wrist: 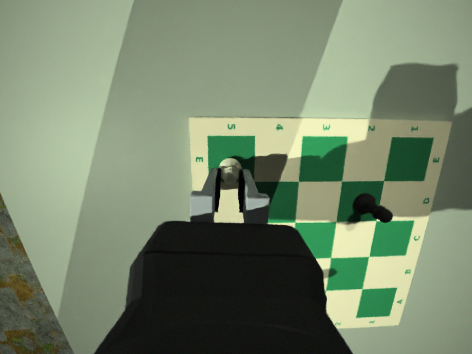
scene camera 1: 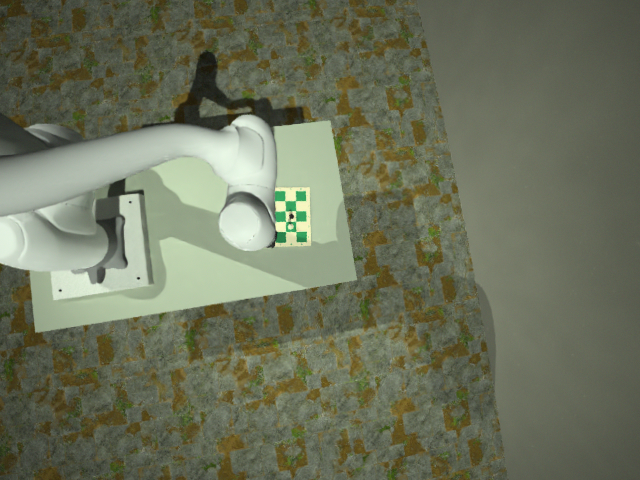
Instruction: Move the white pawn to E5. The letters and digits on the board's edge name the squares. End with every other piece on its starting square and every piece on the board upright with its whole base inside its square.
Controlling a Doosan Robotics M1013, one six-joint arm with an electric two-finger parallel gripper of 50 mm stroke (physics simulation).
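Frame: origin at the arm's base, x ahead, y left, z up, level; millimetres.
Seen in the pictures: gripper, fingertip midpoint: point(wrist: 229, 181); arm's base at its link origin: point(scene camera 1: 99, 245).
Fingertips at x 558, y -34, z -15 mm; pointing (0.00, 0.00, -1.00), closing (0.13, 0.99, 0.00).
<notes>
Offsets run from my fingertips to a thing's middle. "spot": to the spot under its first point.
The white pawn {10 mm back, 1 mm left, 13 mm up} point(wrist: 230, 169) is between the fingertips in the wrist view. It appears over the green E5 square {spot: 27 mm back, 4 mm left, 8 mm down} point(wrist: 231, 146), toward the D5 side. My gripper point(wrist: 229, 181) is shut on it. The pawn's base is not clearly visible, so I cannot tell whether it touches the board. The chessboard {66 mm ahead, 72 mm left, 11 mm down} point(scene camera 1: 302, 206) point(wrist: 349, 126) lies flat, partly hidden by the arm and the gripper body. In the scene view the arm hides the fingers and the held pawn.
A black piece {33 mm ahead, 117 mm left, 8 mm up} point(wrist: 366, 203) stands on D2. In the scene view a dark piece {105 mm ahead, 69 mm left, 8 mm up} point(scene camera 1: 291, 216) is on B3 and a pale piece {99 mm ahead, 31 mm left, 14 mm up} point(scene camera 1: 290, 226) is on B4. The gripper body hides both in the wrist view. The robot's base plate point(scene camera 1: 138, 253) is left of the board.
</notes>
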